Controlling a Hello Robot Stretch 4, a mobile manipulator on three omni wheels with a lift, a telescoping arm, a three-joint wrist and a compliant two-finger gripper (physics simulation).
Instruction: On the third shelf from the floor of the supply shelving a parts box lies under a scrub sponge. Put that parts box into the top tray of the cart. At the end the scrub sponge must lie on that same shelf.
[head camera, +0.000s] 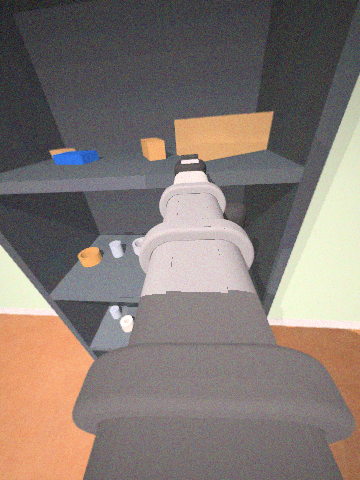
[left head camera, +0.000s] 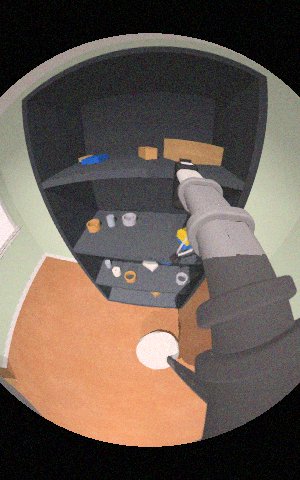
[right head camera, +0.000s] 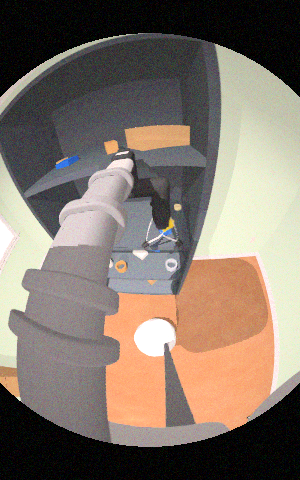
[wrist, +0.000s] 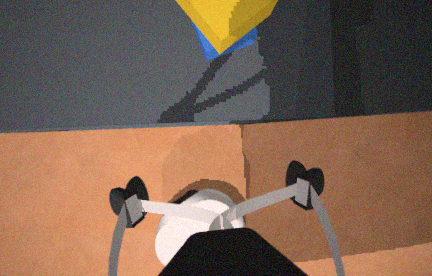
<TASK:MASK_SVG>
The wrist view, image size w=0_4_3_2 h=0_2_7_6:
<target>gripper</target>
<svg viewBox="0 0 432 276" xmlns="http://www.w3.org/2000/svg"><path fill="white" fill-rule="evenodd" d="M324 174L320 168L311 168L307 171L300 162L293 160L287 168L286 187L241 202L221 214L193 206L149 201L147 188L143 180L139 176L134 176L129 180L125 189L121 187L113 188L109 194L110 206L112 211L118 216L112 237L108 276L117 276L118 258L125 228L134 228L145 218L148 212L188 218L211 224L208 231L196 232L189 236L158 276L308 276L256 231L246 227L234 228L231 224L232 221L248 213L288 198L305 210L315 210L326 234L337 276L345 276L337 237L328 213L319 198L324 189Z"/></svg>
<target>blue parts box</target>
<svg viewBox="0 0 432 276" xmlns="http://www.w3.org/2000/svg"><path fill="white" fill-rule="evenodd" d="M190 19L206 61L252 45L258 34L255 26L219 54Z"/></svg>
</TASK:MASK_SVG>
